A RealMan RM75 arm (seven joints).
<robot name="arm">
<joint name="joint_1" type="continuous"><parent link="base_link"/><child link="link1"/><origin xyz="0 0 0.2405" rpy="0 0 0"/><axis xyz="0 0 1"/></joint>
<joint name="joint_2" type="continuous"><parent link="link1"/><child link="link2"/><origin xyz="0 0 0" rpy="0 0 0"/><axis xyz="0 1 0"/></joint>
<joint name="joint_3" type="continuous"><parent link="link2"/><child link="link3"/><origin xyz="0 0 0.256" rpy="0 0 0"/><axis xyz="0 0 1"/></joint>
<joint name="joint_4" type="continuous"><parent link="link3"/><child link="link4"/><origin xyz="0 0 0" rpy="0 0 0"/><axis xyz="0 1 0"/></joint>
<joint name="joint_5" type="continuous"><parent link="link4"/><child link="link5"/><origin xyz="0 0 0.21" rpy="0 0 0"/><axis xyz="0 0 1"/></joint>
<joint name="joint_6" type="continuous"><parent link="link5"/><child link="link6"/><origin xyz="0 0 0" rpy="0 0 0"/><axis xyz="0 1 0"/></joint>
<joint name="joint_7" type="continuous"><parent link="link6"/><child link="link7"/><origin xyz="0 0 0.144" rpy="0 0 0"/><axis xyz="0 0 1"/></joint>
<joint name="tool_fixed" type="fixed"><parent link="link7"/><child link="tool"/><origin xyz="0 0 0" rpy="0 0 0"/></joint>
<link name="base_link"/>
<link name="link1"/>
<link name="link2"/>
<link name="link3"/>
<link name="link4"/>
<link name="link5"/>
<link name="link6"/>
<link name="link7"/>
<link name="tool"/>
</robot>
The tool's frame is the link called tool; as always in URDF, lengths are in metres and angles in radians. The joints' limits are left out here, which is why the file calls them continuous.
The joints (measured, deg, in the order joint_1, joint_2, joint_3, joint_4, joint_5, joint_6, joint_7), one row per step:
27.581 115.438 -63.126 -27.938 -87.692 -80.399 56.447
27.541 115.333 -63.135 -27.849 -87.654 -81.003 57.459
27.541 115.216 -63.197 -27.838 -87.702 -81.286 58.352
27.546 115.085 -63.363 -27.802 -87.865 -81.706 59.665
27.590 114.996 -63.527 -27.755 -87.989 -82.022 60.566
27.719 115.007 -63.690 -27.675 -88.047 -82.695 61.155
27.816 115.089 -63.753 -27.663 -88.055 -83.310 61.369
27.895 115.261 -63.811 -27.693 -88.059 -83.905 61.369
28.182 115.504 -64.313 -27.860 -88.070 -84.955 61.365
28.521 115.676 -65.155 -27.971 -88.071 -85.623 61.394
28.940 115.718 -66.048 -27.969 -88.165 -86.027 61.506
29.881 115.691 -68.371 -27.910 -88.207 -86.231 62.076
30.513 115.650 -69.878 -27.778 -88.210 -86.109 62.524
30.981 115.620 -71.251 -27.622 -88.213 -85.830 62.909
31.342 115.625 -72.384 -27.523 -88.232 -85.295 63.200
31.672 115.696 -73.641 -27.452 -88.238 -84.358 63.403
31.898 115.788 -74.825 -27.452 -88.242 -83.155 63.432
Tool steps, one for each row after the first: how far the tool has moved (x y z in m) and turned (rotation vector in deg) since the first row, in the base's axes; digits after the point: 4 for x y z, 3 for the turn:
-0.0002 -0.0012 0.0006 -0.799 0.674 -0.569
-0.0002 -0.0017 0.0012 -1.409 0.998 -1.093
-0.0001 -0.0028 0.0014 -2.455 1.403 -1.830
-0.0003 -0.0036 0.0013 -3.251 1.663 -2.279
-0.0020 -0.0048 0.0007 -4.144 2.145 -2.220
-0.0039 -0.0058 0.0001 -4.717 2.590 -1.916
-0.0061 -0.0070 -0.0010 -5.192 3.024 -1.434
-0.0109 -0.0089 -0.0032 -6.268 3.515 -0.189
-0.0151 -0.0104 -0.0059 -7.402 3.610 0.935
-0.0184 -0.0113 -0.0084 -8.514 3.393 1.848
-0.0240 -0.0124 -0.0139 -10.860 2.478 3.262
-0.0270 -0.0128 -0.0176 -12.271 1.753 3.901
-0.0287 -0.0134 -0.0210 -13.444 0.997 4.267
-0.0296 -0.0135 -0.0241 -14.195 0.200 4.434
-0.0302 -0.0132 -0.0279 -14.732 -0.838 4.511
-0.0301 -0.0127 -0.0317 -14.907 -2.009 4.544

